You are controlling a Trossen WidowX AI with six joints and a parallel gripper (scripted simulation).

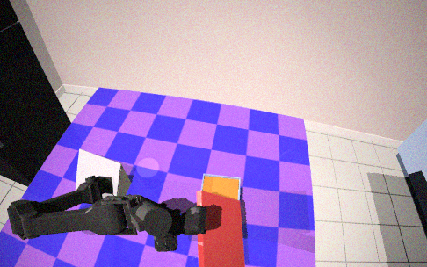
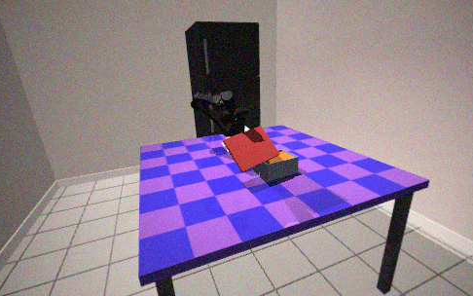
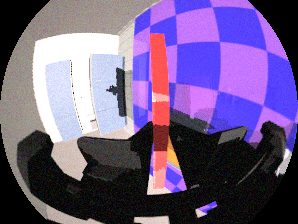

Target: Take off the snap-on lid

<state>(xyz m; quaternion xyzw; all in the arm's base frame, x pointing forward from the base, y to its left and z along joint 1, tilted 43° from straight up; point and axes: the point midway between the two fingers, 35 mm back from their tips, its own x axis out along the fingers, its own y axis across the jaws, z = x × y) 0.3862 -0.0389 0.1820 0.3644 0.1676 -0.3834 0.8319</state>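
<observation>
The red lid lies 60 mm ahead of my gripper tip, 50 mm below it and 20 mm to the left of it. From my gripper tip the other things lie so: storage box (180 mm below, 170 mm to the left, 50 mm ahead).
</observation>
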